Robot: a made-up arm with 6 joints.
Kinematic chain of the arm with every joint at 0, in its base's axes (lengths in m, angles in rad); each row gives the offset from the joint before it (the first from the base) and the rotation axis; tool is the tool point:
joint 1: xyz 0 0 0.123 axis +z
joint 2: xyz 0 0 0 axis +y
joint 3: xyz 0 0 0.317 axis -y
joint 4: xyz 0 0 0 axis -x
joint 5: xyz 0.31 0 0 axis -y
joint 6: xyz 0 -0.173 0 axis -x
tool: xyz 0 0 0
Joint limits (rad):
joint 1: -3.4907..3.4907
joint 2: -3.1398..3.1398
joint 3: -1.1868..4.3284
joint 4: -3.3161..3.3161
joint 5: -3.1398..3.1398
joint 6: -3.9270..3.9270
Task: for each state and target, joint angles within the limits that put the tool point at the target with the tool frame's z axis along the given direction. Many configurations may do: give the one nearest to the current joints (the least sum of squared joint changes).
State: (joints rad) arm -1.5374 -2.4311 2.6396 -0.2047 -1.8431 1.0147
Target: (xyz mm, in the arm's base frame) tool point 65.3 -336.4 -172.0 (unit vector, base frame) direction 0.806 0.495 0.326
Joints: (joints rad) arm -0.8825 -3.0999 3.4347 -0.3370 -1.7724 1.3583
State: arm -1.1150 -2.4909 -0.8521 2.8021 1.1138 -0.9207
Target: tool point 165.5 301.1 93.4 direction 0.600 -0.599 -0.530
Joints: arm -1.5552 -2.7271 -0.6763 2.9602 1.0851 -0.5561
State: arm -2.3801 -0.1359 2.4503 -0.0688 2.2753 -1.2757
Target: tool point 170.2 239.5 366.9 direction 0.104 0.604 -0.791
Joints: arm -2.6065 0.1870 3.1479 0.8104 2.3537 -1.9291
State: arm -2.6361 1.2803 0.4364 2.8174 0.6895 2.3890
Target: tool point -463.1 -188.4 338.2 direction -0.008 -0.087 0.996
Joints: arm -3.1030 0.5427 0.4576 3.3161 -0.0736 3.0543
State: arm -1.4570 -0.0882 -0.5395 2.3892 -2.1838 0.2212
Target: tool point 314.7 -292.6 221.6 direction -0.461 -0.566 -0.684
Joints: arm -1.0135 0.4413 -0.5525 2.2775 -2.1010 0.6202
